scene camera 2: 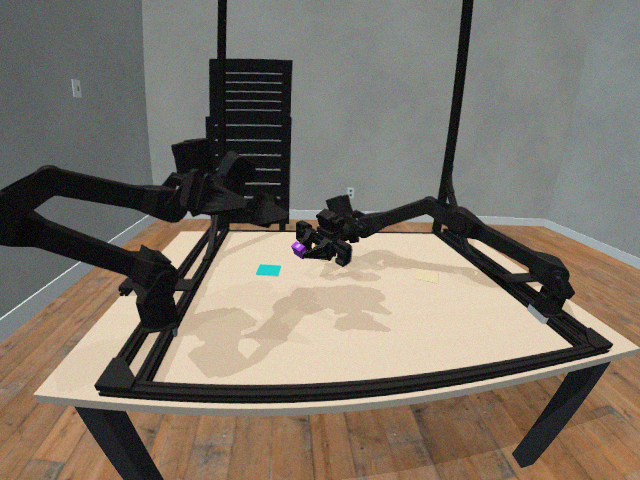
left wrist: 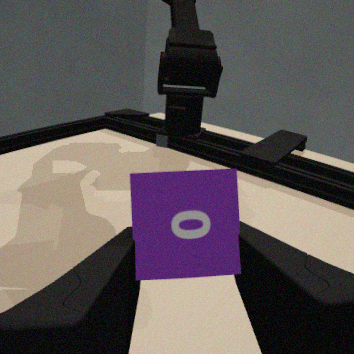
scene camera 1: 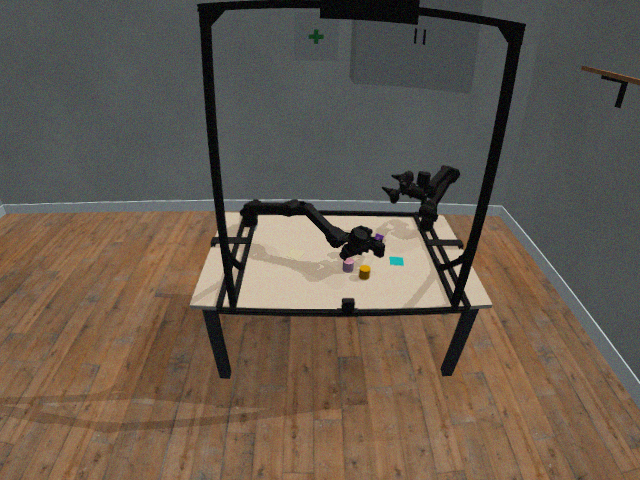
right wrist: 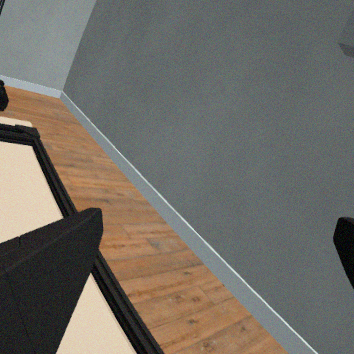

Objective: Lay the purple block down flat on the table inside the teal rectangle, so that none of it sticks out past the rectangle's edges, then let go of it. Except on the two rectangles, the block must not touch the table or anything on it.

Labels:
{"left gripper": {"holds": "purple block"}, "right gripper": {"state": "open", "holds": null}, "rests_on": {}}

